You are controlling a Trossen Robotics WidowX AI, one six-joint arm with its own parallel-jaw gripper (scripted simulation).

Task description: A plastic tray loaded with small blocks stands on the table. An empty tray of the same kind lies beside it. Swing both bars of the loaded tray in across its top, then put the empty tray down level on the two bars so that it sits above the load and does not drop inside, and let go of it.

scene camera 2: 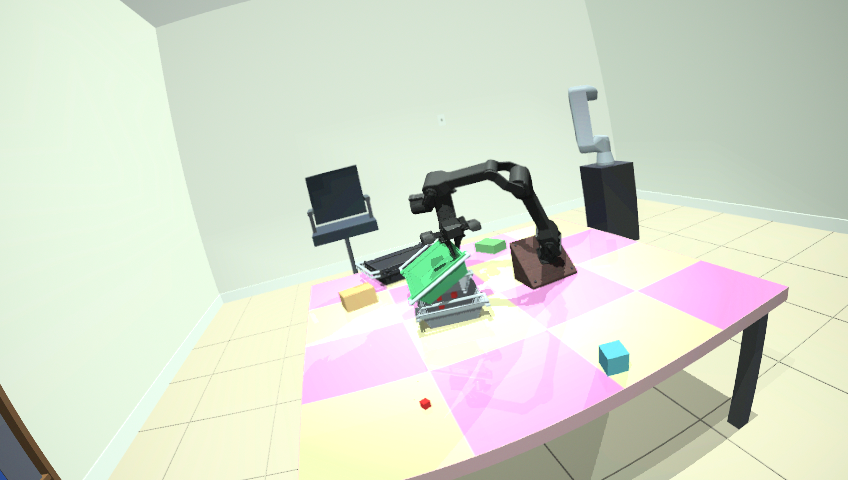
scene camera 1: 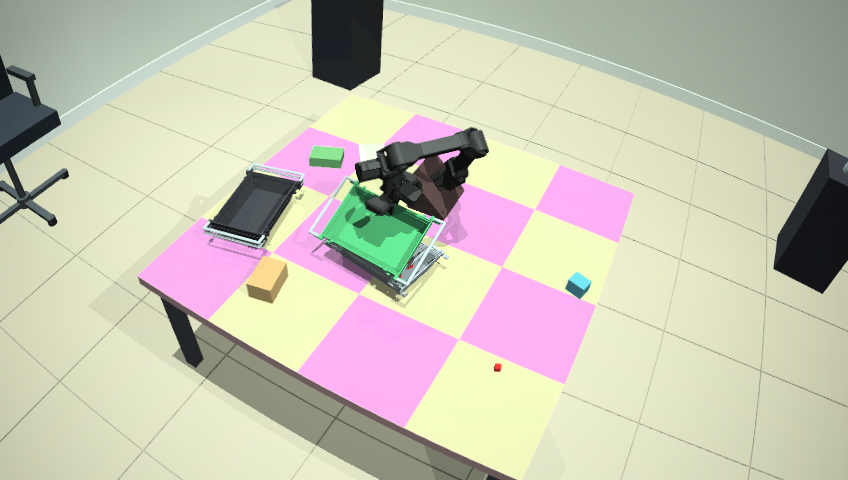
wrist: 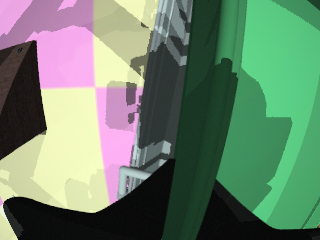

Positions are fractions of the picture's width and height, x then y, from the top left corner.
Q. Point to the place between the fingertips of the gripper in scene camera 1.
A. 0.46, 0.44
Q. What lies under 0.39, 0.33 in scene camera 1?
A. A green block.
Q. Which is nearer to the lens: the green tray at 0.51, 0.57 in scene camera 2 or the cyan cube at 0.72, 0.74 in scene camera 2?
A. The cyan cube.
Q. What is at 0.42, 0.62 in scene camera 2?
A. An orange block.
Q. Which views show the green tray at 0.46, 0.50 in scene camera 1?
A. Scene camera 2, scene camera 1 and the wrist view: all of them.
